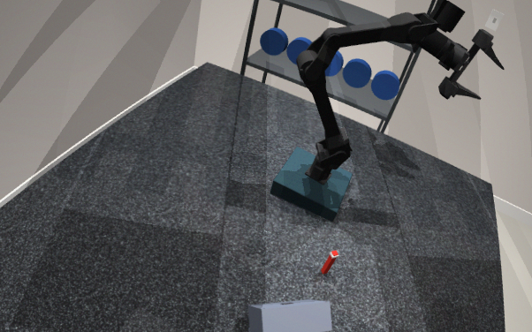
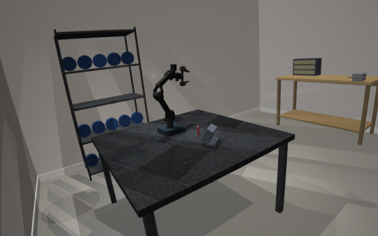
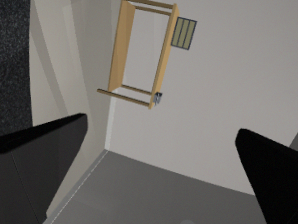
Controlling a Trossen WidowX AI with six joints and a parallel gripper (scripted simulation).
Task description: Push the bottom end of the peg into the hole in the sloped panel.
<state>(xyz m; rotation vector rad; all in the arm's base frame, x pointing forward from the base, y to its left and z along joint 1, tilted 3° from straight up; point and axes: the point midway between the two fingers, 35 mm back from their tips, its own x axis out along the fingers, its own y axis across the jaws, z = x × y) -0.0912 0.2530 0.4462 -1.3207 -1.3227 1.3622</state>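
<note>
My gripper tip is now 41 cm above the red peg, 37 cm short of it and 15 cm to the left of it. The rest, counted from my gripper tip: grey sloped panel (57 cm ahead, 39 cm below, 16 cm to the right).
</note>
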